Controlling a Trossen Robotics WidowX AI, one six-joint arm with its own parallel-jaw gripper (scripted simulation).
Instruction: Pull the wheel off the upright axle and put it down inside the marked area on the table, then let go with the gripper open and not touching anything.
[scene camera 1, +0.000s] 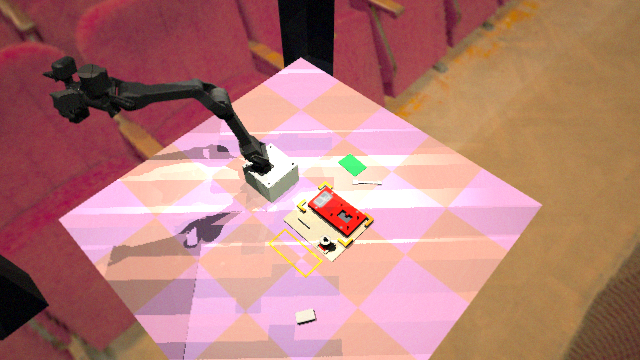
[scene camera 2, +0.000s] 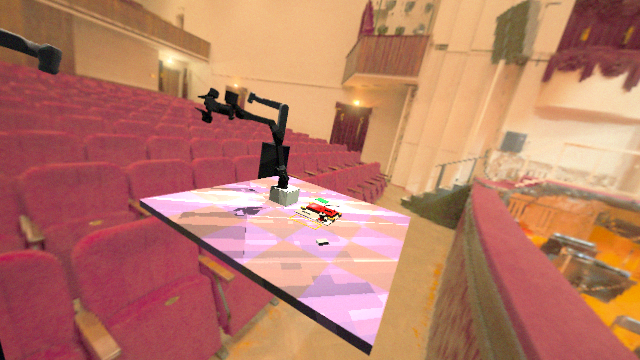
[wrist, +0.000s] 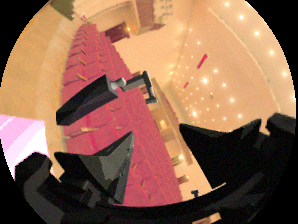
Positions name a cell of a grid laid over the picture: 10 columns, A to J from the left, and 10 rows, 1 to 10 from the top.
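Note:
You've got the gripper (scene camera 1: A3), which the wrist view shows too (wrist: F6), and that gripper is open with nothing in it.

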